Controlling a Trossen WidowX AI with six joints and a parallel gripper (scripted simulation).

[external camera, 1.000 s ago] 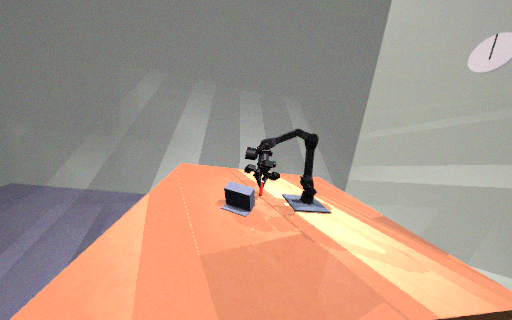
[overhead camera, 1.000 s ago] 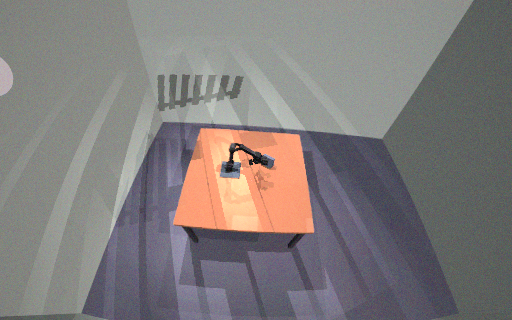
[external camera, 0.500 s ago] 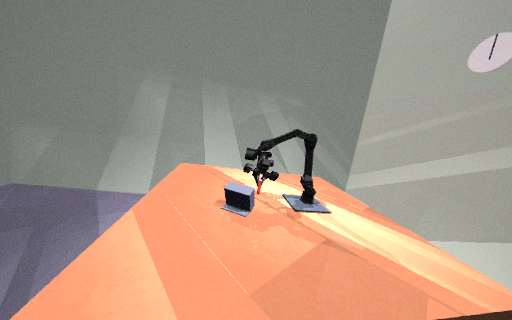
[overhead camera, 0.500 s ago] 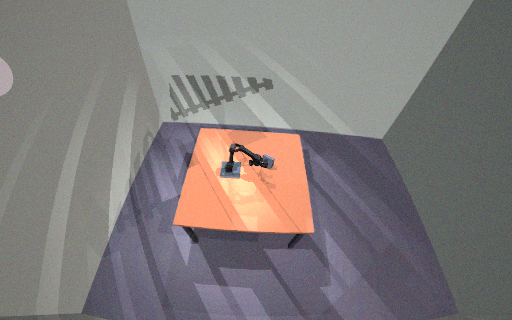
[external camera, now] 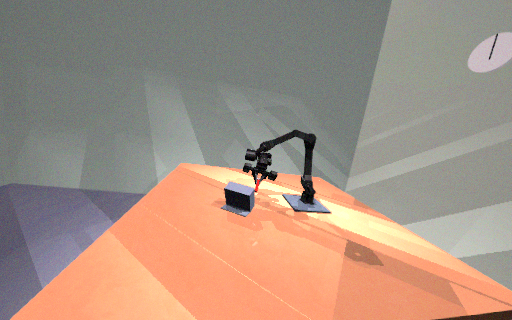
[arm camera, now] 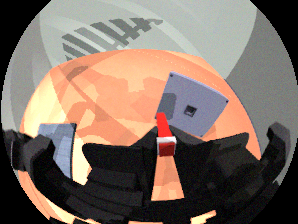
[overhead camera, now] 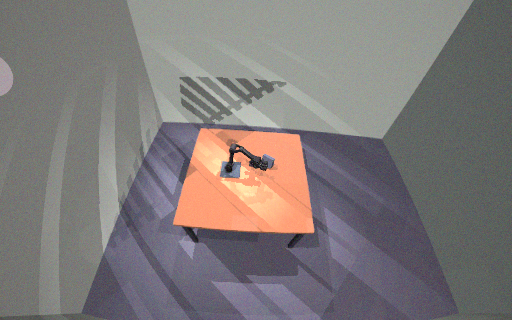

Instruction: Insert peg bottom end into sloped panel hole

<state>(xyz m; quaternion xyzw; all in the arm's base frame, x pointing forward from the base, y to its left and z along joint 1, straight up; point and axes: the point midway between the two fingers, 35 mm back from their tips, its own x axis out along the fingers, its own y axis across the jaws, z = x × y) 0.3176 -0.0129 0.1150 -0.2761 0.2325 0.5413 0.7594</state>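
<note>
My gripper tip is 100 mm short of the panel, 50 mm to the right of it and 40 mm above it. Also, from my gripper tip: red peg 10 mm to the right, 10 mm above.
</note>
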